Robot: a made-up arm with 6 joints. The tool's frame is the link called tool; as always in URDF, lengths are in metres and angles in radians.
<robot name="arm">
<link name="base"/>
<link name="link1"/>
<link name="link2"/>
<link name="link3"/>
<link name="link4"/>
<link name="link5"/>
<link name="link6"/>
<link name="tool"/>
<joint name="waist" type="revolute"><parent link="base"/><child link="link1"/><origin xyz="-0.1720 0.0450 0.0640" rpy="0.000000 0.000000 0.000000"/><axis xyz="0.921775 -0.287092 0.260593"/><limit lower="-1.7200" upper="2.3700"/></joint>
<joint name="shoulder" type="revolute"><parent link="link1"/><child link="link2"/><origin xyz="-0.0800 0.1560 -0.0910" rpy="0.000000 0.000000 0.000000"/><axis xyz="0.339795 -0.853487 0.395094"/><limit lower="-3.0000" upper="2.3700"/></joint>
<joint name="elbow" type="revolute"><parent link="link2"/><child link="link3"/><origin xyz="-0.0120 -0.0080 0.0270" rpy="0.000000 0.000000 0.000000"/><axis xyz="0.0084 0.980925 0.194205"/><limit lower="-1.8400" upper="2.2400"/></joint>
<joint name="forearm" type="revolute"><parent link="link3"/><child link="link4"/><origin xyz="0.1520 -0.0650 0.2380" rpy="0.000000 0.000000 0.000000"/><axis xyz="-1 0 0"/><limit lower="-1.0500" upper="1.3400"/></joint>
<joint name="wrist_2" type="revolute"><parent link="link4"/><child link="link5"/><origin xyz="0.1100 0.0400 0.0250" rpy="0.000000 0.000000 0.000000"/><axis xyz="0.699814 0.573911 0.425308"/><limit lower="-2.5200" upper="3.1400"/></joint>
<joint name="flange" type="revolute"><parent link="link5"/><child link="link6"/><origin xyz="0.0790 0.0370 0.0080" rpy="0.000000 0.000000 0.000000"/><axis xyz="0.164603 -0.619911 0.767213"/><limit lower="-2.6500" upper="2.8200"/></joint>
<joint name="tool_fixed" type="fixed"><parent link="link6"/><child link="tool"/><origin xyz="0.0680 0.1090 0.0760" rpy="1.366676 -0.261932 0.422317"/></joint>
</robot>
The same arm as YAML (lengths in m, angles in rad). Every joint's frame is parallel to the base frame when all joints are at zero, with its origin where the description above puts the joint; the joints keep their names.
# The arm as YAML. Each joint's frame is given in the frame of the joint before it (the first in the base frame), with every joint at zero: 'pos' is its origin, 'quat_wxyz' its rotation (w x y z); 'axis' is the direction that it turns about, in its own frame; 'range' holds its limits. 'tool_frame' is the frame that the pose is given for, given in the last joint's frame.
length_unit: m
angle_unit: rad
joints:
  - joint: waist
    pos: [-0.172, 0.045, 0.064]
    quat_wxyz: [1.0, 0.0, 0.0, 0.0]
    axis: [0.921775, -0.287092, 0.260593]
    range: [-1.72, 2.37]
  - joint: shoulder
    pos: [-0.08, 0.156, -0.091]
    quat_wxyz: [1.0, 0.0, 0.0, 0.0]
    axis: [0.339795, -0.853487, 0.395094]
    range: [-3.0, 2.37]
  - joint: elbow
    pos: [-0.012, -0.008, 0.027]
    quat_wxyz: [1.0, 0.0, 0.0, 0.0]
    axis: [0.0084, 0.980925, 0.194205]
    range: [-1.84, 2.24]
  - joint: forearm
    pos: [0.152, -0.065, 0.238]
    quat_wxyz: [1.0, 0.0, 0.0, 0.0]
    axis: [-1.0, 0.0, 0.0]
    range: [-1.05, 1.34]
  - joint: wrist_2
    pos: [0.11, 0.04, 0.025]
    quat_wxyz: [1.0, 0.0, 0.0, 0.0]
    axis: [0.699814, 0.573911, 0.425308]
    range: [-2.52, 3.14]
  - joint: flange
    pos: [0.079, 0.037, 0.008]
    quat_wxyz: [1.0, 0.0, 0.0, 0.0]
    axis: [0.164603, -0.619911, 0.767213]
    range: [-2.65, 2.82]
tool_frame:
  pos: [0.068, 0.109, 0.076]
  quat_wxyz: [0.73447, 0.6333, 0.03218, 0.241763]

